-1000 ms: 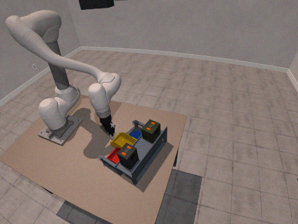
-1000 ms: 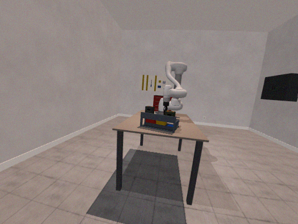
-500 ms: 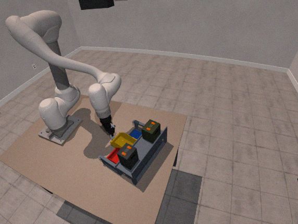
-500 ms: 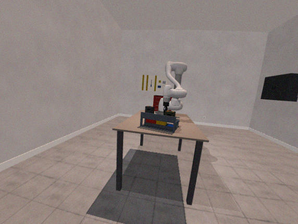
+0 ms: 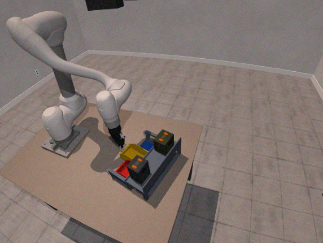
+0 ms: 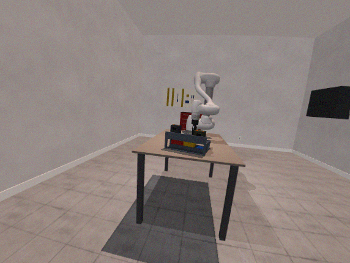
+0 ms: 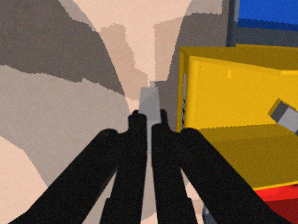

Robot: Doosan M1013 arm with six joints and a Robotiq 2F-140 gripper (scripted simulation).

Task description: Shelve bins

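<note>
The yellow bin lies 110 mm ahead of my hand and 20 mm to the right of it. From my hand the other things lie so: red bin 140 mm ahead, 140 mm to the right, 10 mm below; then grey shelf 270 mm ahead, 50 mm to the right, 50 mm above.
</note>
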